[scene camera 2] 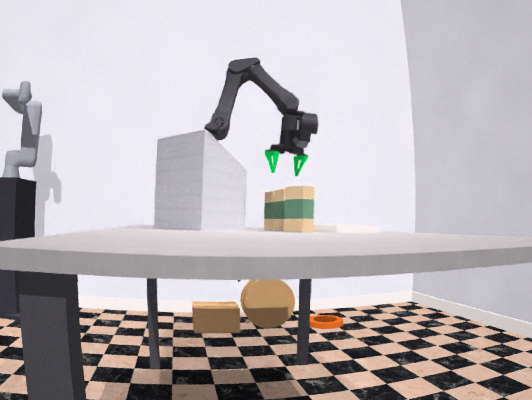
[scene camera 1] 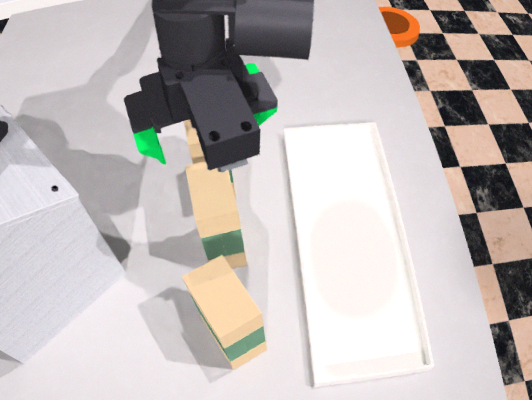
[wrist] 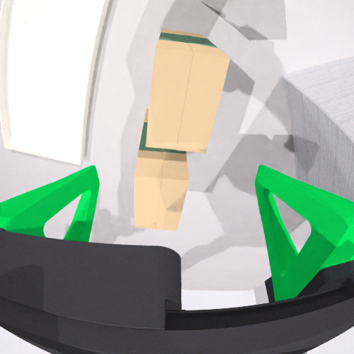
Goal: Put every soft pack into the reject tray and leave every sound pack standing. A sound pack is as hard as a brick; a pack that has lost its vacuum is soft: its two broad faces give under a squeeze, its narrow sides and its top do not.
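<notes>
Three tan packs with green bands stand upright in a row: the near pack, turned at an angle, the middle pack and the far pack, partly hidden by the gripper in scene camera 1. The near pack does not show in the wrist view. Which packs are soft cannot be told by look. My gripper is wide open and empty, above the far end of the row. The white reject tray holds no pack.
A large grey block under the arm's base stands on the side of the row opposite the tray. The table ends past the tray. An orange ring lies on the floor.
</notes>
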